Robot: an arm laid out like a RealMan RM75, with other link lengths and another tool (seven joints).
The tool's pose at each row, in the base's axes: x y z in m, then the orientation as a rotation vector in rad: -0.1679, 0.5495, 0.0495, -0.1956, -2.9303, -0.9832; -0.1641, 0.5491, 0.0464, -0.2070, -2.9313, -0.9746; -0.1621, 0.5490, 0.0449, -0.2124, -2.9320, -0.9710; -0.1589, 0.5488, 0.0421, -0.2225, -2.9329, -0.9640; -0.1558, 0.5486, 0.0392, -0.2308, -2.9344, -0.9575; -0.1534, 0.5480, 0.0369, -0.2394, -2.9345, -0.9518; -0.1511, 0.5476, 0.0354, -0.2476, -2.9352, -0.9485; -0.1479, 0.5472, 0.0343, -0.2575, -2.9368, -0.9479; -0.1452, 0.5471, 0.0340, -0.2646, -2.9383, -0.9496
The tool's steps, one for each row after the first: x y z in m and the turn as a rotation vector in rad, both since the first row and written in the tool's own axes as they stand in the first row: -0.0041, -0.0017, 0.0022, 0.0054, -0.0017, 0.0074; -0.0062, -0.0024, 0.0034, 0.0076, -0.0029, 0.0107; -0.0096, -0.0038, 0.0055, 0.0120, -0.0047, 0.0172; -0.0129, -0.0053, 0.0076, 0.0161, -0.0067, 0.0223; -0.0156, -0.0068, 0.0091, 0.0196, -0.0078, 0.0279; -0.0180, -0.0077, 0.0101, 0.0216, -0.0099, 0.0329; -0.0213, -0.0082, 0.0107, 0.0220, -0.0139, 0.0382; -0.0240, -0.0081, 0.0109, 0.0210, -0.0177, 0.0416
